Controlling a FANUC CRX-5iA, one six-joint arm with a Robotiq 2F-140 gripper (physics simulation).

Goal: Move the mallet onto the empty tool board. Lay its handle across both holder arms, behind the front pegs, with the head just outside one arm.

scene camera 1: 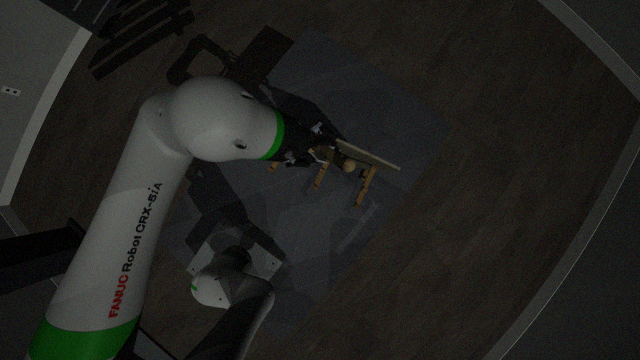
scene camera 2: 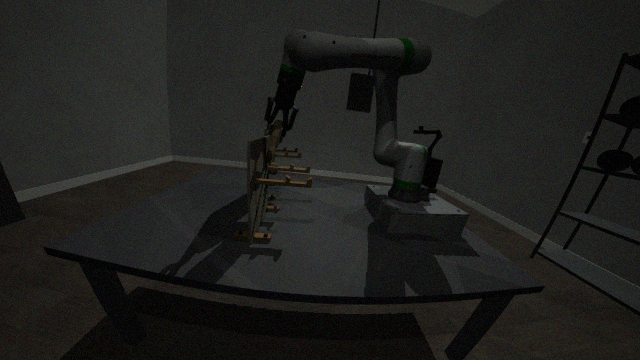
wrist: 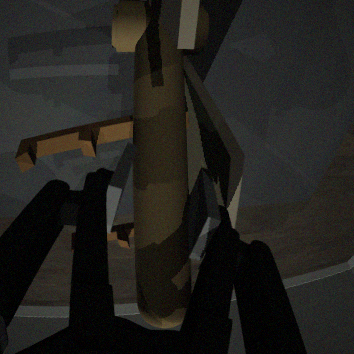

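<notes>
My gripper is shut on the mallet's wooden handle, near its rounded end. The mallet is held above the arms of the nearer tool board. In the wrist view its handle crosses over the inner holder arm and reaches past the outer holder arm. The head is at the top, beyond the inner arm; my gripper hides it in scene camera 1. The height gap is hard to judge.
Beside the head, the pale edge of the neighbouring board shows, with a dark strip across the mallet's neck. One of that board's arms shows beside my gripper. The robot base stands on the table. A shelf rack stands to the right.
</notes>
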